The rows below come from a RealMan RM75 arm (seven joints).
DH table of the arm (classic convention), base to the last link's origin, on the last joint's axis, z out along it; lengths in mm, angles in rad. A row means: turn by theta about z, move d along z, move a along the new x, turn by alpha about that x. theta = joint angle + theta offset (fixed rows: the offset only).
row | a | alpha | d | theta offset
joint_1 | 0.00 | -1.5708 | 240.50 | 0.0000
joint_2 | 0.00 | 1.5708 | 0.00 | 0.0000
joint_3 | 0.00 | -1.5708 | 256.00 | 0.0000
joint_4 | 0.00 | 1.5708 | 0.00 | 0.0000
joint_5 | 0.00 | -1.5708 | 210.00 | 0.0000
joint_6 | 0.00 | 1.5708 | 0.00 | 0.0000
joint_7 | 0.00 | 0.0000 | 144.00 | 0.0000
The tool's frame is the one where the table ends.
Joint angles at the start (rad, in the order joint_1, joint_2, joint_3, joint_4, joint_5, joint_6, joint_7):
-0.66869 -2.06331 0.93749 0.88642 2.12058 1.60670 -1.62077
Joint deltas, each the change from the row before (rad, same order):
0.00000 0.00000 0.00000 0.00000 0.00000 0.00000 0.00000
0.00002 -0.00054 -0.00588 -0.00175 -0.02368 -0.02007 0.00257
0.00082 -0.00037 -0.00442 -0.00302 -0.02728 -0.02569 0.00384
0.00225 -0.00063 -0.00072 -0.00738 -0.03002 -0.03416 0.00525
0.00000 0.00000 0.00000 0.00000 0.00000 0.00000 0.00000
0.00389 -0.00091 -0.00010 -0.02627 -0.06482 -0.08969 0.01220
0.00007 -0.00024 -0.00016 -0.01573 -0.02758 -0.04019 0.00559
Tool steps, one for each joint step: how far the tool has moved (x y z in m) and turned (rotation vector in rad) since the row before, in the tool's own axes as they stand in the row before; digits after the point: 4 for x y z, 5 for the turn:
0.0000 0.0000 0.0000 0.00000 0.00000 0.00000
0.0033 -0.0030 -0.0005 0.02130 0.02890 -0.00070
0.0033 -0.0036 -0.0004 0.02572 0.03145 -0.00126
0.0023 -0.0040 0.0005 0.03015 0.03164 -0.00469
0.0000 0.0000 0.0000 0.00000 0.00000 0.00000
0.0028 -0.0106 0.0015 0.07723 0.06489 -0.02126
0.0006 -0.0047 0.0012 0.03357 0.02603 -0.01324

